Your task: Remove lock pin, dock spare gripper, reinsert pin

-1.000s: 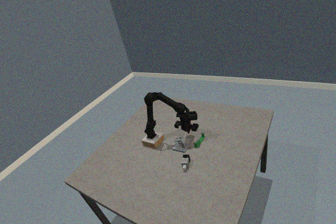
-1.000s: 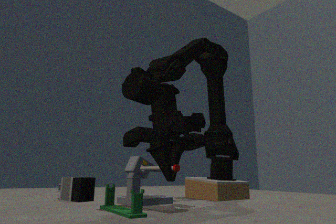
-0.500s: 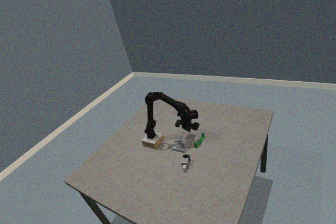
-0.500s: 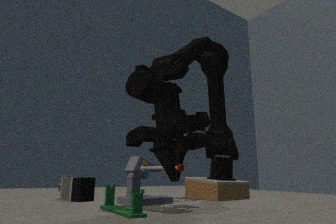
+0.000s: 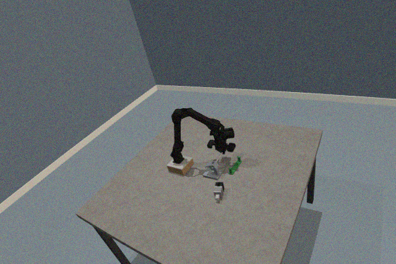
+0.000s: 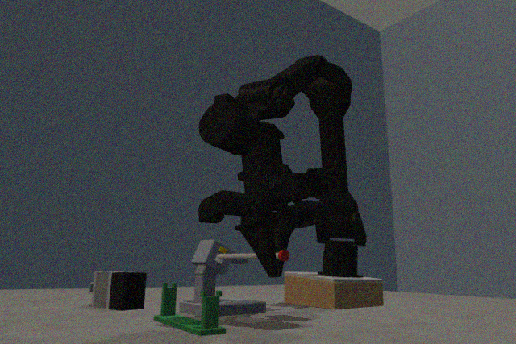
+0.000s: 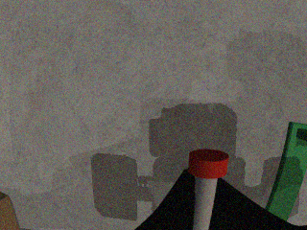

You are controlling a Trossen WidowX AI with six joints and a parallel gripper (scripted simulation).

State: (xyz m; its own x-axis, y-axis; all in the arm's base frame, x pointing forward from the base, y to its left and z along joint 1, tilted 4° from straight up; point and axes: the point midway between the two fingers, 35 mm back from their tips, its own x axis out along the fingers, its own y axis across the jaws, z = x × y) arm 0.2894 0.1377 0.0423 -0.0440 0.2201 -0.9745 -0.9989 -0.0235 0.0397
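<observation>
Now: the green pin rest 100 mm ahead of my gripper tip, 50 mm to the right of it and 30 mm below it. The rest, counted from my gripper tip: spare gripper (300 mm to the right, 100 mm ahead, 30 mm below); then grey mount (150 mm to the right, 10 mm below, 10 mm behind).
</observation>
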